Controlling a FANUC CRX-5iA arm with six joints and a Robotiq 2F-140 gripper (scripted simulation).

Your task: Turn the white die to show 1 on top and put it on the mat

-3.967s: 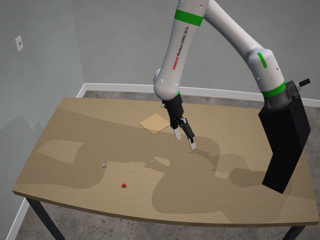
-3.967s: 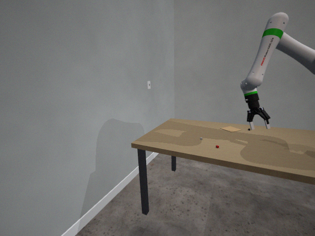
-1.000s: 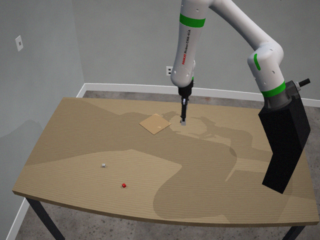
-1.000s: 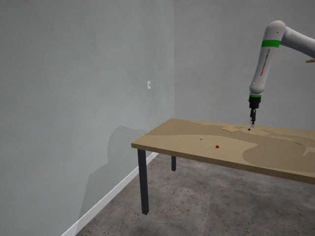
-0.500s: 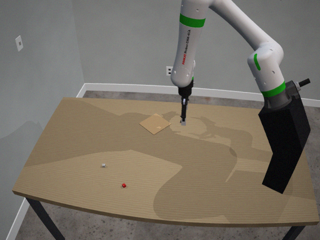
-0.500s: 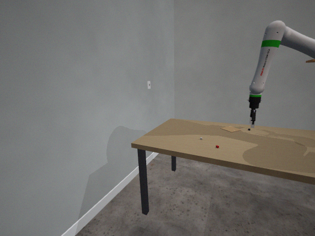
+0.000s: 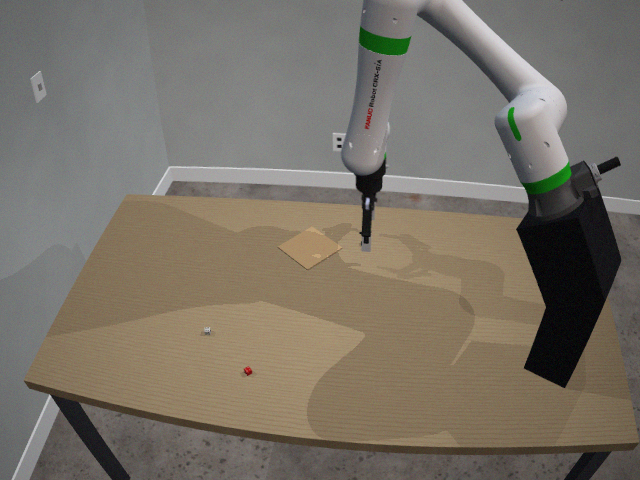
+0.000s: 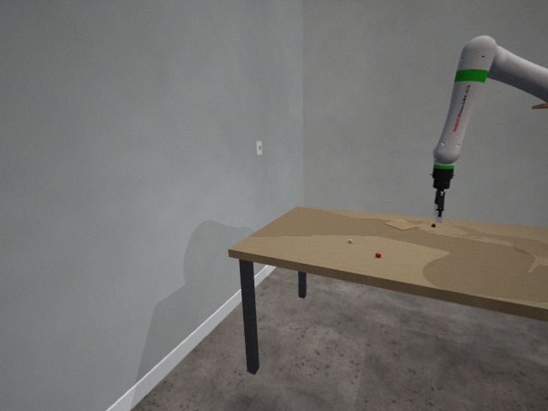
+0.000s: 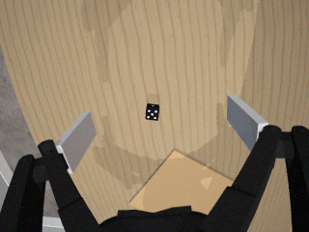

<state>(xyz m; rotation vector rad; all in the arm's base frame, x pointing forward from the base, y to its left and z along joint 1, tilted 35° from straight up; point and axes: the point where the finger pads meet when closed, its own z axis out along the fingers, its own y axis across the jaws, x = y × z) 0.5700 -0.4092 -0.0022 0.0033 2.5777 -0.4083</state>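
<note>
Now: hand 50 mm above the black die, 10 mm to the left of it and 10 mm short of it. Also, from my hand: tan mat: 180 mm ahead, 60 mm below; white die: 430 mm ahead, 360 mm to the left, 50 mm below; red die: 490 mm to the left, 300 mm ahead, 50 mm below.
</note>
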